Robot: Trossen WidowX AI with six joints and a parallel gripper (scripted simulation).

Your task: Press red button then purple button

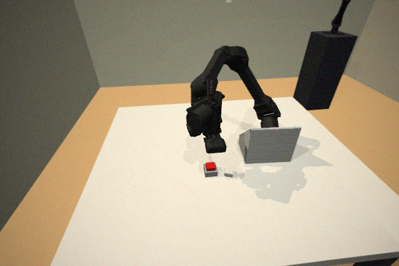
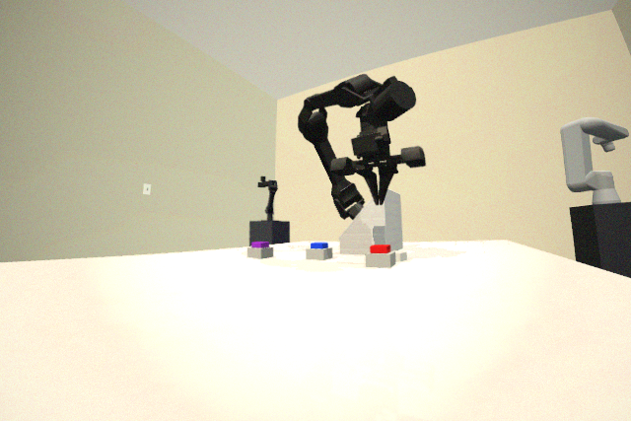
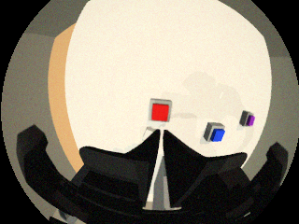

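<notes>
Now: gripper tip 31 cm to the left of the purple button, 8 cm above it and 1 cm past it. Round my gripper tip: red button: 8 cm below; blue button: 16 cm to the right, 8 cm below, 5 cm behind; grey block: 11 cm below, 7 cm behind, 2 cm to the left.
</notes>
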